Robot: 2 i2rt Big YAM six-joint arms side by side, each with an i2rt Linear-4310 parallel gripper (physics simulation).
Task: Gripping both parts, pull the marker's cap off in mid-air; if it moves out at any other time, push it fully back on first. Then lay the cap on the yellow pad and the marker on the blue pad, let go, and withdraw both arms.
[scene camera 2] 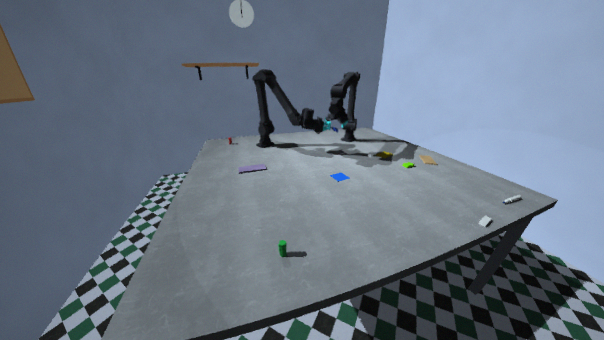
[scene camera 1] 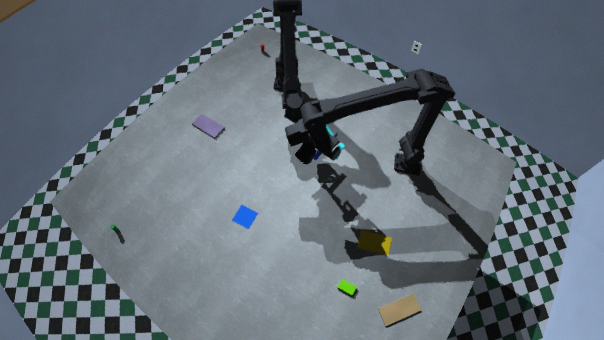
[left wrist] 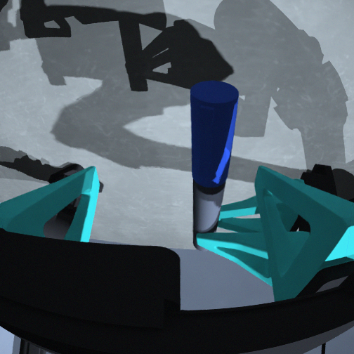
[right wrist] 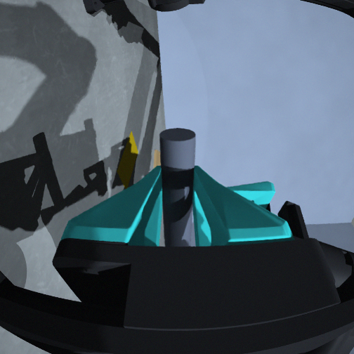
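The marker has a blue cap on its grey barrel. A dark band shows where they meet; I cannot tell whether the cap is fully seated. My right gripper is shut on the barrel and holds the marker in mid-air. My left gripper is open, its fingers on either side of the marker and apart from it; the cap is nearer the finger at the right of the left wrist view. The yellow pad lies mostly in shadow. The blue pad lies bare.
A lime block and a tan block lie near the yellow pad. A purple block, a green cylinder and a red cylinder are farther off. The two arms are close together.
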